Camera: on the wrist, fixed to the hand. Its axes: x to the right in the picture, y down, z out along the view.
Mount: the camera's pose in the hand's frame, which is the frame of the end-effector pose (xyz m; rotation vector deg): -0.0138 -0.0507 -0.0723 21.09 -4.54 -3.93
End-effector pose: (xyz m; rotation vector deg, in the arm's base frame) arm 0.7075 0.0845 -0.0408 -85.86 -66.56 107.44
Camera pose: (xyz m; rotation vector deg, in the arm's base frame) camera 0.7728 0.1239 0.0059 -67.47 -47.56 113.77
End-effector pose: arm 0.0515 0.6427 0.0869 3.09 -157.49 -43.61
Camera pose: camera 0.0832 0.5646 0.1167 11.37 -168.43 -15.40
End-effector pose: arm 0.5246 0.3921 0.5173 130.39 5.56 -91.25
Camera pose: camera 0.5712 0.4652 0.5389 142.99 -8.76 -106.76
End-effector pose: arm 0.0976 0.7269 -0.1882 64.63 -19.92 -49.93
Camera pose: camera 0.1138 0.7757 -0.2613 83.29 -31.71 -53.72
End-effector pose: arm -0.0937 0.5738 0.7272 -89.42 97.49 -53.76
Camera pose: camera -0.1255 0.5915 0.8088 -79.93 76.62 -65.06
